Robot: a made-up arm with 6 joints. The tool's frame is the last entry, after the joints.
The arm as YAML. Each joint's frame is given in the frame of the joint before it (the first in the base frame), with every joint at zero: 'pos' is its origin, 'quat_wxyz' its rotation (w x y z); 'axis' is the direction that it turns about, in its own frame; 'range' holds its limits. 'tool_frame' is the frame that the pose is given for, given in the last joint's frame.
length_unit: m
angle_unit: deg
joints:
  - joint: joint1
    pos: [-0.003, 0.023, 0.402]
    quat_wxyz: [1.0, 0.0, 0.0, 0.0]
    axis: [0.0, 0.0, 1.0]
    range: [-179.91, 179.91]
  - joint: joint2
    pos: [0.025, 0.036, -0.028]
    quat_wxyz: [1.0, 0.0, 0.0, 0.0]
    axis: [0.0, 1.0, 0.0]
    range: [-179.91, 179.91]
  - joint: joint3
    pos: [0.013, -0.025, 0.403]
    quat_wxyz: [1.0, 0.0, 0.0, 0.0]
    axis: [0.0, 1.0, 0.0]
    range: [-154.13, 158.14]
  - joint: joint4
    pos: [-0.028, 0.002, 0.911]
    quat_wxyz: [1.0, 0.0, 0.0, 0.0]
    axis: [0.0, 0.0, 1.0]
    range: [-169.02, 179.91]
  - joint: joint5
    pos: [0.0, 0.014, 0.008]
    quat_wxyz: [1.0, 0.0, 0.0, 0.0]
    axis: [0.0, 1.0, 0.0]
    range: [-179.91, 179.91]
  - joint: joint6
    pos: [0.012, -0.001, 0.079]
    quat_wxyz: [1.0, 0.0, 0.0, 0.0]
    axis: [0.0, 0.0, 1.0]
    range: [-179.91, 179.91]
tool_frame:
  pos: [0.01, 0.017, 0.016]
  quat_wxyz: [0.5, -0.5, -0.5, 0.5]
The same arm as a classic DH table. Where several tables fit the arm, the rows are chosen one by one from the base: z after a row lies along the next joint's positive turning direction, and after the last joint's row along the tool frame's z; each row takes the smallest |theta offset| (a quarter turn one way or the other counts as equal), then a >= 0, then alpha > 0; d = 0 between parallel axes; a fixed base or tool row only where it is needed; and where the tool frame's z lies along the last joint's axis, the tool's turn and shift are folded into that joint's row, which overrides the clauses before.
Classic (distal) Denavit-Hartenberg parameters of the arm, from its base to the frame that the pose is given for. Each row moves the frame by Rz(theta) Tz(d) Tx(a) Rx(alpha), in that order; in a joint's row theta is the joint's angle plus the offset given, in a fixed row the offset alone. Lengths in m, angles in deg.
base (fixed): theta_offset -82.57  d 0.0000  a -0.0232  alpha 0.00
joint1: theta_offset 82.57  d 0.3740  a 0.0250  alpha -90.00
joint2: theta_offset -88.15  d 0.0000  a 0.4032  alpha 0.00
joint3: theta_offset 88.15  d 0.0130  a -0.0280  alpha 90.00
joint4: theta_offset 0.00  d 0.9190  a 0.0000  alpha -90.00
joint5: theta_offset 0.00  d 0.0130  a 0.0120  alpha 90.00
joint6: theta_offset 90.00  d 0.0950  a 0.0170  alpha -90.00
tool (fixed): theta_offset 0.00  d -0.0100  a 0.0000  alpha 0.00
Joint limits (deg, base to tool): -179.91..179.91 -179.91..179.91 -154.13..158.14 -169.02..179.91 -179.91..179.91 -179.91..179.91

